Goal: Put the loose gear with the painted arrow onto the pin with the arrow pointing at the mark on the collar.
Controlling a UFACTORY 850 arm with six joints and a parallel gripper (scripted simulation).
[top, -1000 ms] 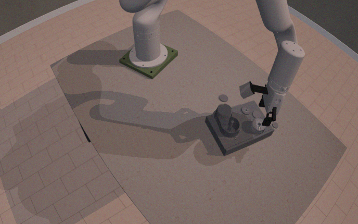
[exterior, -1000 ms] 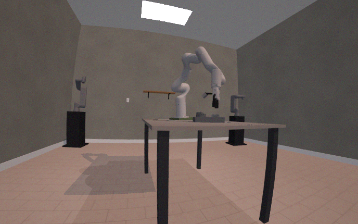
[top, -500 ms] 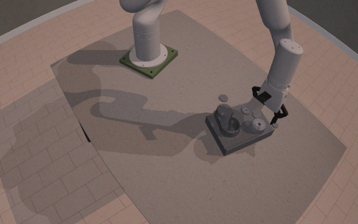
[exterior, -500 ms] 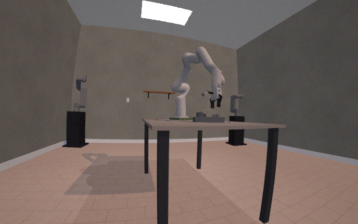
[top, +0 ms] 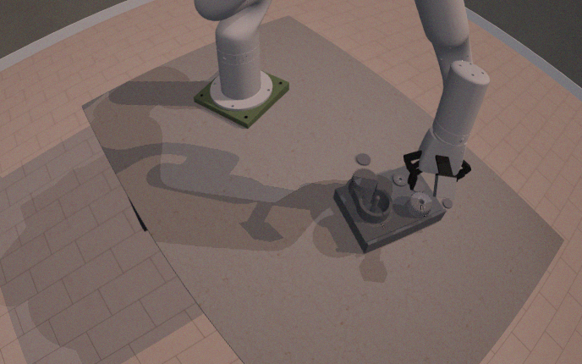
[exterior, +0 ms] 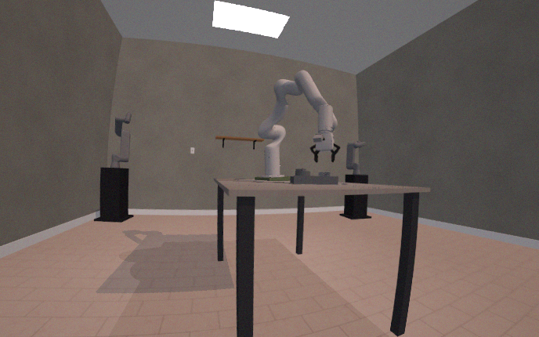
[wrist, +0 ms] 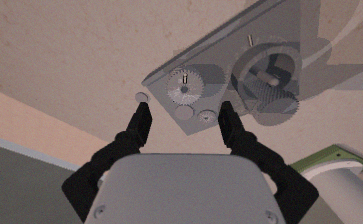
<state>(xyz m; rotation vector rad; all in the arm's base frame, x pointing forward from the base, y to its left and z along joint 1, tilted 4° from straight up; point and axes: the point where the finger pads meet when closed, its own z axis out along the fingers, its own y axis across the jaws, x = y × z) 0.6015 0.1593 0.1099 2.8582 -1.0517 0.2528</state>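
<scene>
Right now my hand is 8 cm above the grey gear. From my hand the other things lie so: plain disc (5 cm behind, 4 cm to the left, 9 cm below); then small grey disc (21 cm behind, 13 cm below).
</scene>
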